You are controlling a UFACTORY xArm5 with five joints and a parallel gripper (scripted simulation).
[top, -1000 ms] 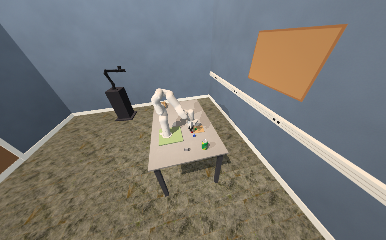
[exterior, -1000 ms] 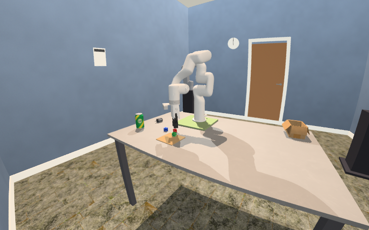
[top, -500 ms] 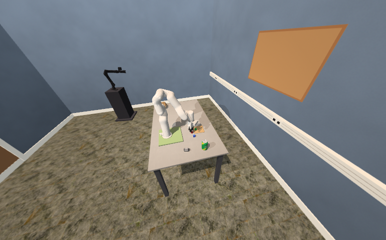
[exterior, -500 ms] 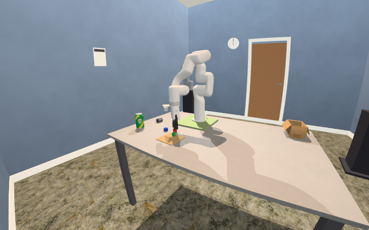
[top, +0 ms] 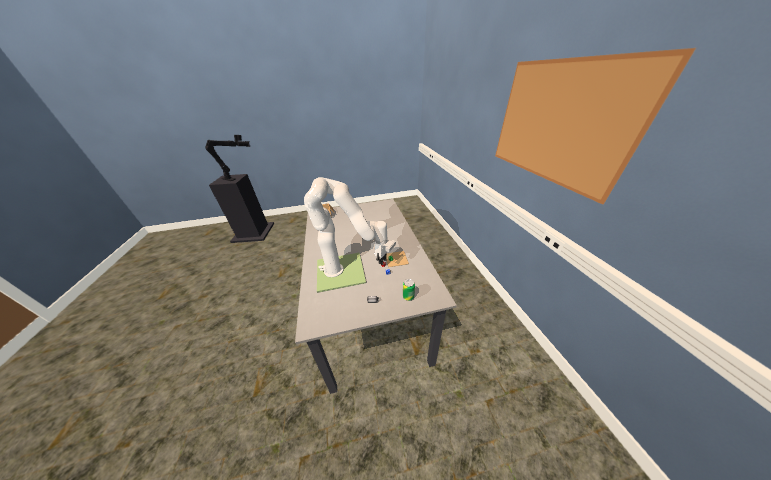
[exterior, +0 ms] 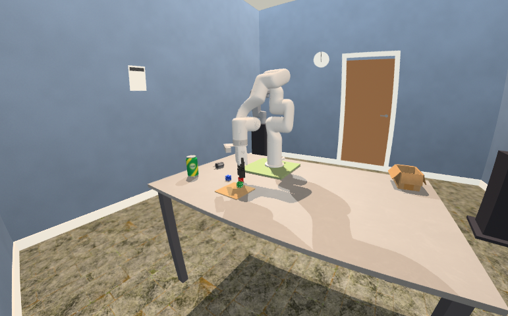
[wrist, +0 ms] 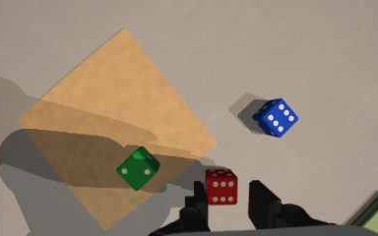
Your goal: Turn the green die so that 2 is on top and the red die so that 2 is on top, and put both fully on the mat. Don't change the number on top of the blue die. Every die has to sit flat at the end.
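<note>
Right now the red die is 40 mm below my hand. Also, from my hand: blue die: 30 mm ahead, 80 mm to the right, 40 mm below; then green die: 60 mm ahead, 50 mm to the left, 30 mm below; then mat: 100 mm ahead, 60 mm to the left, 50 mm below.
</note>
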